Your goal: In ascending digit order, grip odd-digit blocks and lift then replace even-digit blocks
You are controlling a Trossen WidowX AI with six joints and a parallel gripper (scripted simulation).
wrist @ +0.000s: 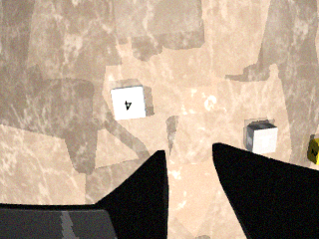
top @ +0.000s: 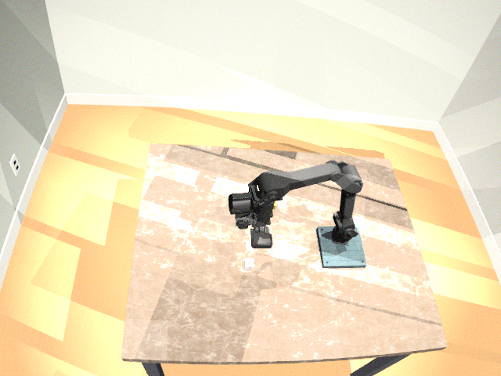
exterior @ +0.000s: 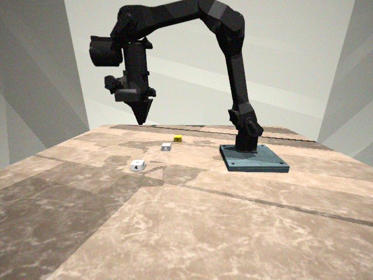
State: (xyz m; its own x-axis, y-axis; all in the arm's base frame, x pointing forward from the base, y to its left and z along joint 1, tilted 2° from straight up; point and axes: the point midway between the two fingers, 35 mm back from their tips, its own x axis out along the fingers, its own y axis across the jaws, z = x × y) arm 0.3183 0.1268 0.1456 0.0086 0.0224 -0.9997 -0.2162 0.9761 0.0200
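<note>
Right now my gripper tip is 30 mm past the grey block, 120 mm to the left of it and 110 mm above it. Also, from my gripper tip: white block printed 4: 50 mm to the left, 110 mm below; then yellow block: 40 mm behind, 230 mm to the right, 110 mm below.
</note>
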